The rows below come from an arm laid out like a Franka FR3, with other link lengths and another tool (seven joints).
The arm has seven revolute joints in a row. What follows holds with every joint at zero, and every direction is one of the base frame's.
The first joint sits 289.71 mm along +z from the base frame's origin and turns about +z.
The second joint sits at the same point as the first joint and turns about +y.
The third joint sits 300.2 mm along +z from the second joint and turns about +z.
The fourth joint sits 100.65 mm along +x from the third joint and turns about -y.
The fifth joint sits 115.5 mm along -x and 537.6 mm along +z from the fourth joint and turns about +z.
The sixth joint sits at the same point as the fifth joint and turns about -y.
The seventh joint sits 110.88 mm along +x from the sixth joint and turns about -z.
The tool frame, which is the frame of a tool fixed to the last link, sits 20 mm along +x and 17 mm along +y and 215.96 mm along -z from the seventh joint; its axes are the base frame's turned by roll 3.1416, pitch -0.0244 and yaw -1.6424 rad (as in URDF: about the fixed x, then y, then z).
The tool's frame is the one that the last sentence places.
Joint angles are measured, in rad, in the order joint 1, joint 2, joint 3, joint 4, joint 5, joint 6, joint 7. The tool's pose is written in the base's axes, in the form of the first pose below.
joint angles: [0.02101, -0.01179, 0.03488, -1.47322, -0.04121, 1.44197, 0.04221]
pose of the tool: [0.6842 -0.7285 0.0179 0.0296 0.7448 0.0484 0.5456]
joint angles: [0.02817, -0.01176, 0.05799, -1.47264, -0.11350, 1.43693, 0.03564]
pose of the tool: [0.6930 -0.7175 0.0446 0.0540 0.7432 0.0543 0.5454]
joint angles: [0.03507, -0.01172, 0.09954, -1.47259, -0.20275, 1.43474, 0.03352]
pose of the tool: [0.7041 -0.7009 0.0800 0.0812 0.7418 0.0698 0.5470]
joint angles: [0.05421, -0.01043, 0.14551, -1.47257, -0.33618, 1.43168, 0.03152]
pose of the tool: [0.7143 -0.6764 0.1342 0.1192 0.7407 0.0880 0.5518]
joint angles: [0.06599, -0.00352, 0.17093, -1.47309, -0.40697, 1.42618, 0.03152]
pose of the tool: [0.7188 -0.6615 0.1605 0.1414 0.7407 0.0997 0.5505]
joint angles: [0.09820, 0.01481, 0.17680, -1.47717, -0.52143, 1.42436, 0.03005]
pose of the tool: [0.7186 -0.6414 0.2012 0.1781 0.7463 0.1041 0.5441]
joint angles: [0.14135, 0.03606, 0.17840, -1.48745, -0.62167, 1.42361, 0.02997]
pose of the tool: [0.7209 -0.6164 0.2360 0.2111 0.7513 0.1182 0.5325]
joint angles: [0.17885, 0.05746, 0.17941, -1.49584, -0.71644, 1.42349, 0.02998]
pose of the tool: [0.7205 -0.5919 0.2697 0.2404 0.7568 0.1304 0.5231]
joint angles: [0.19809, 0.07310, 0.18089, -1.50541, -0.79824, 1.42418, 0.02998]
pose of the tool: [0.7154 -0.5734 0.2984 0.2654 0.7625 0.1329 0.5169]
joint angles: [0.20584, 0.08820, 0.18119, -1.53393, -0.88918, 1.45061, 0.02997]
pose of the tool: [0.7099 -0.5495 0.3313 0.2904 0.7738 0.1293 0.5031]
